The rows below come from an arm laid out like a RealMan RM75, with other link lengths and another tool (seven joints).
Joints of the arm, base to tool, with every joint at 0 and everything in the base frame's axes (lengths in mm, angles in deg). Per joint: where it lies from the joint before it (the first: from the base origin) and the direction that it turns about. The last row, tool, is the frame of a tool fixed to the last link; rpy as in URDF.
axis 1: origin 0 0 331.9 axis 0 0 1
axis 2: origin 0 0 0 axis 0 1 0
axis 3: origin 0 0 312.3 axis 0 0 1
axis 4: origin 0 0 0 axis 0 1 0
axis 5: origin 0 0 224.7 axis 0 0 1
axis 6: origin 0 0 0 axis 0 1 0
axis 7: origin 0 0 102.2 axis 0 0 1
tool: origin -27 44 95 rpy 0 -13.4 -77.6
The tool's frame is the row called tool.
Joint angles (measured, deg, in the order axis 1, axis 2, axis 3, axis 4, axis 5, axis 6, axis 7), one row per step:
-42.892 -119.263 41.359 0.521 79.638 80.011 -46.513
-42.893 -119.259 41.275 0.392 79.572 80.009 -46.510
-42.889 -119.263 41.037 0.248 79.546 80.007 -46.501
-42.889 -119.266 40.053 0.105 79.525 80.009 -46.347
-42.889 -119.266 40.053 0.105 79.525 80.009 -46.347
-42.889 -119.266 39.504 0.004 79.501 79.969 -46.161
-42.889 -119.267 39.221 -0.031 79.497 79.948 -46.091
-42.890 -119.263 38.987 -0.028 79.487 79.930 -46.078
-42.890 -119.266 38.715 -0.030 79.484 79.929 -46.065
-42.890 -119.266 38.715 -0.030 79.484 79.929 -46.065
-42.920 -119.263 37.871 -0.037 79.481 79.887 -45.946
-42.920 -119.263 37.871 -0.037 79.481 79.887 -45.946
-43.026 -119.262 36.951 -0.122 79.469 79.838 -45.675
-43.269 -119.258 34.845 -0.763 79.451 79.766 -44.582
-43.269 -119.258 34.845 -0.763 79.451 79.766 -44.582
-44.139 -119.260 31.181 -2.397 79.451 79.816 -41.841
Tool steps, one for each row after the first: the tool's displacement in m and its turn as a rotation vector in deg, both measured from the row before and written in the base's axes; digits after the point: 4 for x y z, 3 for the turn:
0.0000 0.0000 0.0000 0.004 -0.126 0.146
0.0001 0.0002 0.0002 0.064 -0.201 0.212
0.0006 0.0022 0.0017 0.633 -0.562 0.492
0.0000 0.0000 0.0000 0.000 0.000 0.000
0.0001 0.0013 0.0008 0.411 -0.243 0.273
0.0001 0.0007 0.0005 0.202 -0.130 0.141
0.0001 0.0007 0.0006 0.170 -0.122 0.124
0.0002 0.0007 0.0006 0.181 -0.158 0.130
0.0000 0.0000 0.0000 0.000 0.000 0.000
0.0006 0.0024 0.0018 0.615 -0.407 0.362
0.0000 0.0000 0.0000 0.000 0.000 0.000
0.0010 0.0027 0.0017 0.705 -0.393 0.304
0.0019 0.0048 0.0025 1.568 -0.802 0.681
0.0000 0.0000 0.0000 0.000 0.000 0.000
0.0064 0.0079 0.0025 2.823 -1.184 0.505

